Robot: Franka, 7 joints.
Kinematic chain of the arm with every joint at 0, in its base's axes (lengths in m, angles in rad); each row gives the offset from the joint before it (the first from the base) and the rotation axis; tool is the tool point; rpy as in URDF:
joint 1: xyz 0 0 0.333 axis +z
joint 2: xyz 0 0 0 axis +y
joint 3: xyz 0 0 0.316 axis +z
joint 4: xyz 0.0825 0 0 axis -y
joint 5: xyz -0.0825 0 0.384 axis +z
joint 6: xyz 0 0 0 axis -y
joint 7: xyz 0.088 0 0 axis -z
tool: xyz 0 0 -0.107 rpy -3.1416 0 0
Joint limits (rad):
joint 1: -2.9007..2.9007
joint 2: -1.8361..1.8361
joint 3: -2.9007..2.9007
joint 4: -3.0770..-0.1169
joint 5: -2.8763..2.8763
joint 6: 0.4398..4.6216
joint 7: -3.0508..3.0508
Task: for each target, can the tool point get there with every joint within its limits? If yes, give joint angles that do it. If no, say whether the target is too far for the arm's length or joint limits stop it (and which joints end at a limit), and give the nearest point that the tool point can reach.
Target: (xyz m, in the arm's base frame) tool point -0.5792 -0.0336 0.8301
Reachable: yes | joints -1.1043 -0.0316 -1.9195 -1.4874 0.3006 2.9586 -1.7600
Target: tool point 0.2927 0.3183 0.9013
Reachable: yes | joints 1.8428 -0.4600 -0.8116 -1.5801 -1.3920 3.0646 -1.6503
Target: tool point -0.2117 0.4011 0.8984
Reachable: yes | joints -0.4603 -1.4369 0.4041 -1.6814 -0.4242 3.3061 -1.2916
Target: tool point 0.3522 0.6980 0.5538
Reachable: yes | joints -1.5291 -1.2452 1.6526 -1.0423 0.1907 3.4456 2.0430
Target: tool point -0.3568 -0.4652 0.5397
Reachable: yes | joints -1.1159 1.1717 -1.4877 -1.7518 -1.5732 1.1852 -0.8388
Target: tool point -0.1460 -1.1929 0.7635
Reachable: no: too far | nearest point -0.0981 -0.8017 0.6223 | short by 0.419 m
